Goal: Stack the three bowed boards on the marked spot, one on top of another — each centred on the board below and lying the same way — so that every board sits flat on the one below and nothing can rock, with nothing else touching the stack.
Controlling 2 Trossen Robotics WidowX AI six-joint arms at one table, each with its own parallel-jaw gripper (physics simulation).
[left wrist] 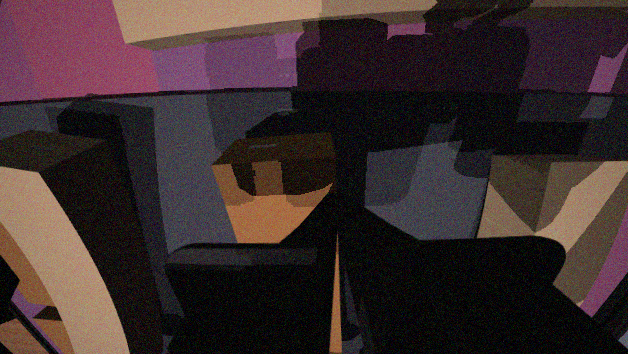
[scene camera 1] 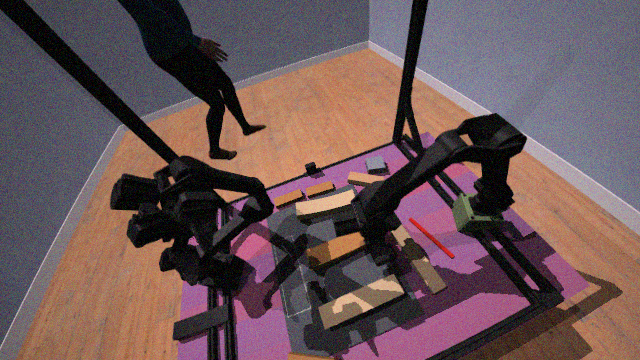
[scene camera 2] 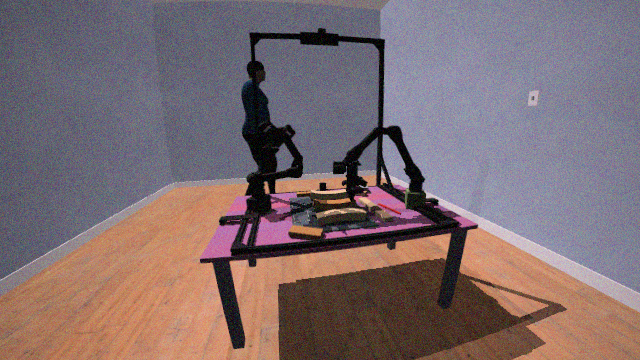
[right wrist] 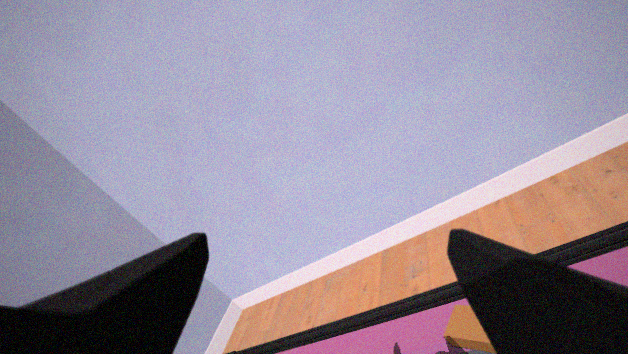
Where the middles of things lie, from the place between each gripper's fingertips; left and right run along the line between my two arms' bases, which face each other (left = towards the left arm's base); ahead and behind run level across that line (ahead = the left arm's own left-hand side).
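The long pale plank (scene camera 1: pixel 434 283) is 120 mm to the left of my left hand, 20 mm ahead of it and 40 mm below it. From my right hand, the plank is 70 mm behind, 460 mm to the left and 370 mm below. Going by its middle, the long pale plank is nearer to my left hand than to my right hand.
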